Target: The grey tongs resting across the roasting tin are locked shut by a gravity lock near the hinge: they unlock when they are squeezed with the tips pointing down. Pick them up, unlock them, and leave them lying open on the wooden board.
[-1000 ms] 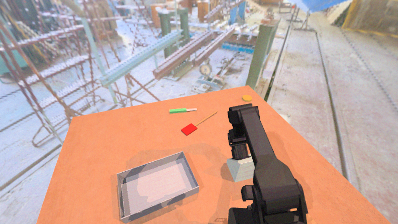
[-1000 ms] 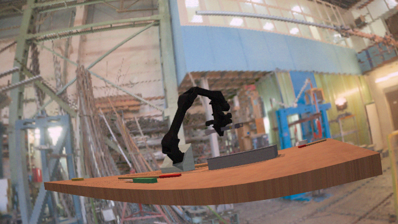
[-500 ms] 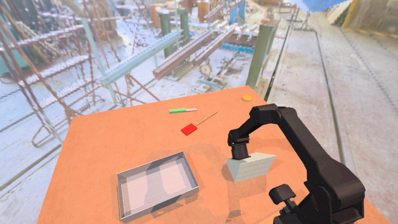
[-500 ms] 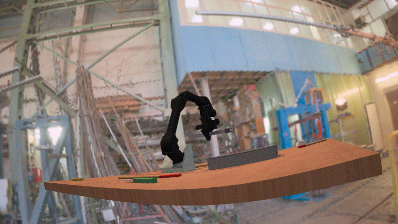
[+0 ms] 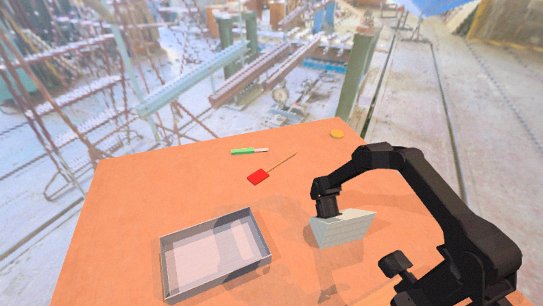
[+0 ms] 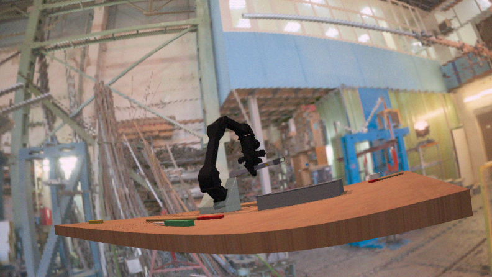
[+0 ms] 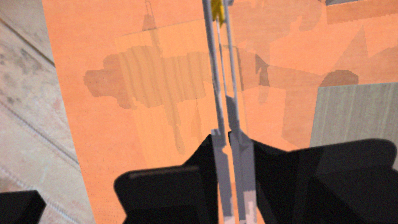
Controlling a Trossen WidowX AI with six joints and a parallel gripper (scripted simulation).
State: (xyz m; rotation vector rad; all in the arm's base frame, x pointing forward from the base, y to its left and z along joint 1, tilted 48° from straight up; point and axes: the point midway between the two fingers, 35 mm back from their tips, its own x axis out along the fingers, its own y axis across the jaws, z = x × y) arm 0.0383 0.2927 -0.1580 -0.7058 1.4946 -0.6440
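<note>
Now: the wooden board 150 mm below my gripper tip and 40 mm to the left of it. From my gripper tip the other things lie so: grey roasting tin: 350 mm to the right, 350 mm ahead, 130 mm below; then red-headed spatula: 660 mm to the right, 150 mm below, 50 mm ahead; then yellow lock slider: 80 mm ahead, 50 mm above.
</note>
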